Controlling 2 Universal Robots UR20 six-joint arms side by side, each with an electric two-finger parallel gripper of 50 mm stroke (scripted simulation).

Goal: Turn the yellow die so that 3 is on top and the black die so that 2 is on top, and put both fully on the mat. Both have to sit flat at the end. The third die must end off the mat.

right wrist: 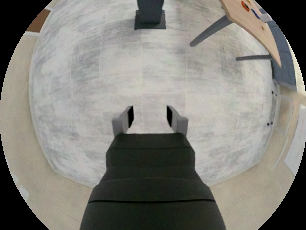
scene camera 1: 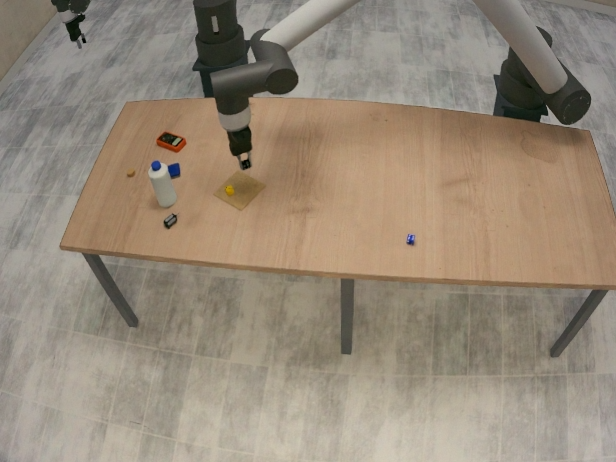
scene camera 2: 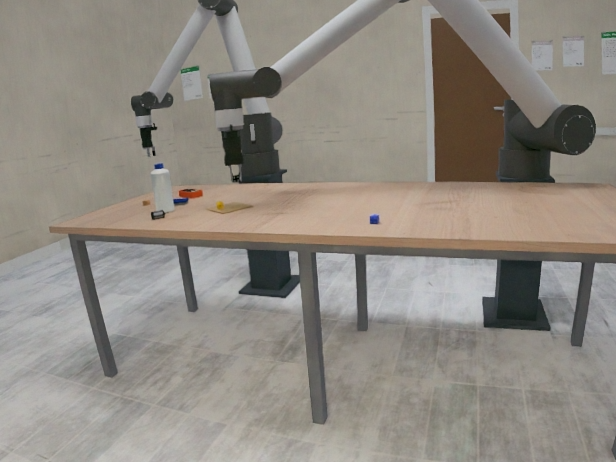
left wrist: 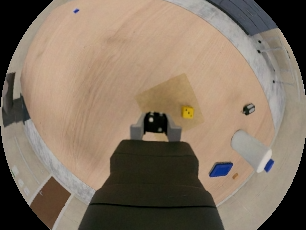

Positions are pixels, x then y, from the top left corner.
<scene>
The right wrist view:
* my right gripper: 149, 112
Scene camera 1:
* tan mat: 246, 188
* white bottle: 159, 175
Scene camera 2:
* white bottle: 160, 177
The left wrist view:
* my left gripper: 155, 119
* tan mat: 169, 96
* white bottle: 255, 153
</scene>
